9 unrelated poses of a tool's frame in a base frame.
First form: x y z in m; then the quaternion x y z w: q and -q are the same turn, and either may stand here.
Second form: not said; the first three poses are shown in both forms.
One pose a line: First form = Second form
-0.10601, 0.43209, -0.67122, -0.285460, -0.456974, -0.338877, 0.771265 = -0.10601, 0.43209, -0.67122, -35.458, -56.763, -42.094
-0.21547, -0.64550, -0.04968, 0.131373, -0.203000, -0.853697, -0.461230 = -0.21547, -0.64550, -0.04968, -18.518, 28.614, 120.333
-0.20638, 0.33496, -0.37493, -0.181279, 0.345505, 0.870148, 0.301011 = -0.20638, 0.33496, -0.37493, -27.557, 52.521, 132.274
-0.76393, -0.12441, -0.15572, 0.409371, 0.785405, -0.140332, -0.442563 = -0.76393, -0.12441, -0.15572, -58.189, -111.640, 19.947
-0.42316, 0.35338, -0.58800, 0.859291, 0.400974, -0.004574, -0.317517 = -0.42316, 0.35338, -0.58800, -129.561, -60.458, 0.690
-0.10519, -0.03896, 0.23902, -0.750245, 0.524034, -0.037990, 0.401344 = -0.10519, -0.03896, 0.23902, -108.676, 75.908, -5.503
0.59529, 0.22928, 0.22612, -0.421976, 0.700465, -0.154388, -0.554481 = 0.59529, 0.22928, 0.22612, 57.121, -94.818, 20.899
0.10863, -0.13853, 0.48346, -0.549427, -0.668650, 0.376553, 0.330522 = 0.10863, -0.13853, 0.48346, -82.315, -100.177, 56.415
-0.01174, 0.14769, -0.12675, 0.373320, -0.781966, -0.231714, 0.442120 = -0.01174, 0.14769, -0.12675, 53.075, -111.173, -32.943
